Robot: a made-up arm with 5 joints.
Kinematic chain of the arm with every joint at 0, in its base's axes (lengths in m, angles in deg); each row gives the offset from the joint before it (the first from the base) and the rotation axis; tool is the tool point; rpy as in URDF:
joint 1: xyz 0.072 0 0.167 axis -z
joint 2: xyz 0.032 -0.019 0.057 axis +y
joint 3: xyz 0.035 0 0.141 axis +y
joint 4: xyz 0.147 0 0.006 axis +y
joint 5: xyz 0.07 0.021 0 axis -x
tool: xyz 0 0 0 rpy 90 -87.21 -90
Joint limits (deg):
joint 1: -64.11..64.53
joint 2: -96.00..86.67
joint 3: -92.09..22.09
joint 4: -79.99..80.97
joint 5: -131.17..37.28
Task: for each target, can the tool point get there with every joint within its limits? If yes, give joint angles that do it. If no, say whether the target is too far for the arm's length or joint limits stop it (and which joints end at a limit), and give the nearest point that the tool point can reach.
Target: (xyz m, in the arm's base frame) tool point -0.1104 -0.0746 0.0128
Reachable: no: joint limits stop it (at a limit: joint 2, joint 3, joint 4) | nearest point -0.1677 -0.0980 0.1475 | short by 0.148 m
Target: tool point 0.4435 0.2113 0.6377
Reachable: no: too far | nearest point 0.3175 0.1396 0.4860 | short by 0.210 m
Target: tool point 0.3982 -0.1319 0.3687
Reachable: yes | joints 22.35 34.61 -48.31 7.24 -11.08
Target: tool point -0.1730 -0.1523 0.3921
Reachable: yes | joints -32.27 -72.54 -79.61 -3.35 9.87
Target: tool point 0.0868 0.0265 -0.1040
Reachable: no: joint limits stop it (at a limit: joint 2, joint 3) | nearest point 0.1185 0.0833 -0.0028 | short by 0.120 m
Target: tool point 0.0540 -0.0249 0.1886
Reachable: no: joint limits stop it (at a limit: joint 1, joint 2, joint 3, joint 4) | nearest point 0.1014 -0.0571 0.0680 | short by 0.134 m
